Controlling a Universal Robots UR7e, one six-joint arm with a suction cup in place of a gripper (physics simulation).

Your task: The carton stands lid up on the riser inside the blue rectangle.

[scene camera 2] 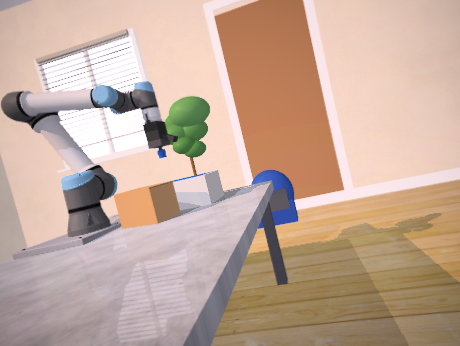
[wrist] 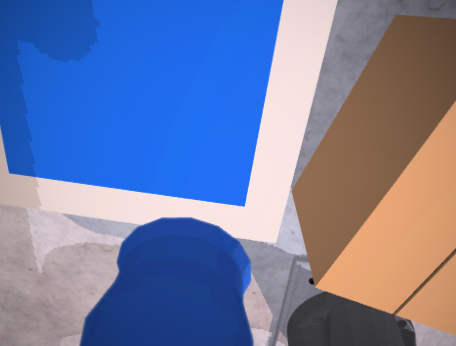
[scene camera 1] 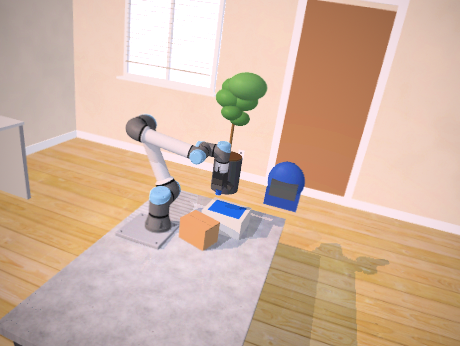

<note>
My suction cup (wrist: pixel 175 273) carries nothing. The cup hangs 19 cm from the middle of a white riser (scene camera 2: pixel 203 189), above it. On the table rests a brown carton (scene camera 2: pixel 148 205).
The brown carton shows as well in the wrist view (wrist: pixel 368 202) and in scene camera 1 (scene camera 1: pixel 196 228).
</note>
